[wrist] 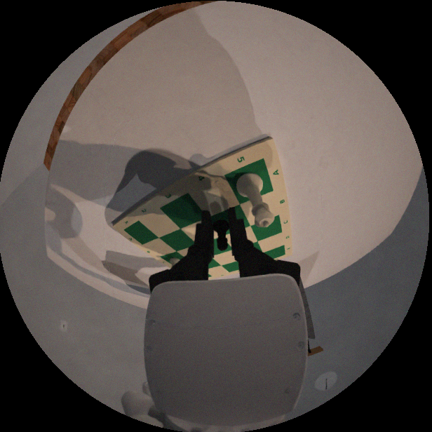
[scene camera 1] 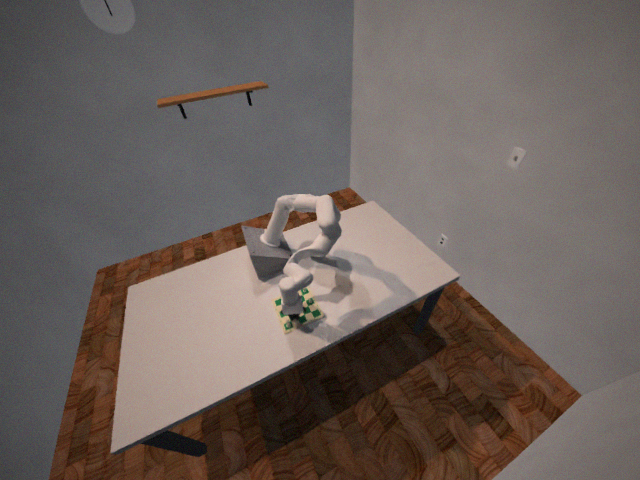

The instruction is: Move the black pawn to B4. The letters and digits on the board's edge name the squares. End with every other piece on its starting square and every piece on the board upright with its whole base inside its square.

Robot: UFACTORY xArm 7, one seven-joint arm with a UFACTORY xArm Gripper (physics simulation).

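Pixels of known places: gripper, between the fingertips: point(scene camera 1: 294, 318); arm's base, origin of its link: point(scene camera 1: 270, 240).
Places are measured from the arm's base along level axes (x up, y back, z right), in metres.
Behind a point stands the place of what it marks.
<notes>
The black pawn point(wrist: 221, 234) is held between the fingers of my gripper point(wrist: 219, 218) point(scene camera 1: 294, 319) {x -0.115, y -0.485, z 0.074 m}, which is shut on it. Its wider end points away from the wrist. The fingertips hang over the board point(wrist: 277, 155) point(scene camera 1: 316, 313) {x -0.122, y -0.517, z -0.034 m}, around A4 and B4 in the wrist view; the height of the pawn above the board is hard to tell. A tall white piece point(wrist: 250, 185) stands upright on green A5, to the right of the fingers. Part of another light piece point(wrist: 173, 261) shows beside the left finger. The arm hides part of the board in the scene view.
The board lies on the long white table point(scene camera 1: 206, 335) {x -0.127, y -0.336, z 0.499 m}. The grey robot base block point(scene camera 1: 268, 260) {x -0.002, y -0.147, z 0.066 m} stands behind the board. The table's front edge lies beyond the numbered side of the board. A wooden shelf point(scene camera 1: 211, 94) is on the far wall.
</notes>
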